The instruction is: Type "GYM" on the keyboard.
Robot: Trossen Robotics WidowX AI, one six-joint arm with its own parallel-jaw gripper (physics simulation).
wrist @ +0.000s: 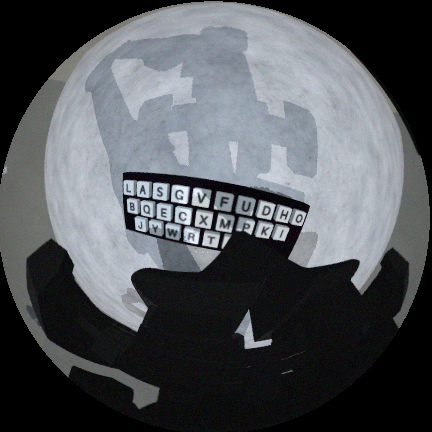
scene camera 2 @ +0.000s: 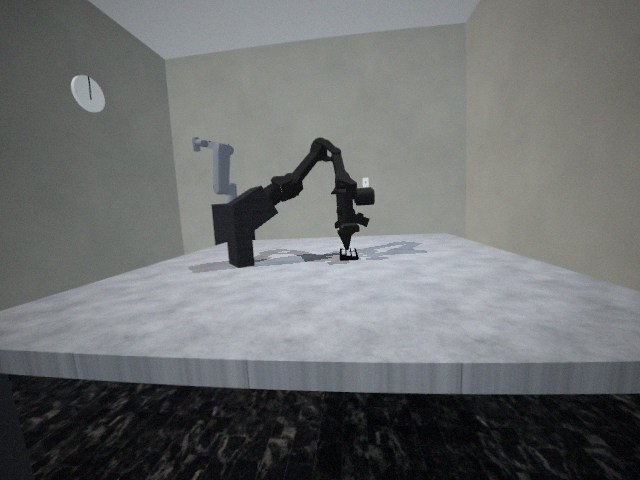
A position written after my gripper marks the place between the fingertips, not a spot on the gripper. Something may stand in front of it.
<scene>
I see my gripper (scene camera 2: 347,249) and a small black keyboard (wrist: 201,212).
My gripper is seen too in the wrist view (wrist: 238,235).
</scene>
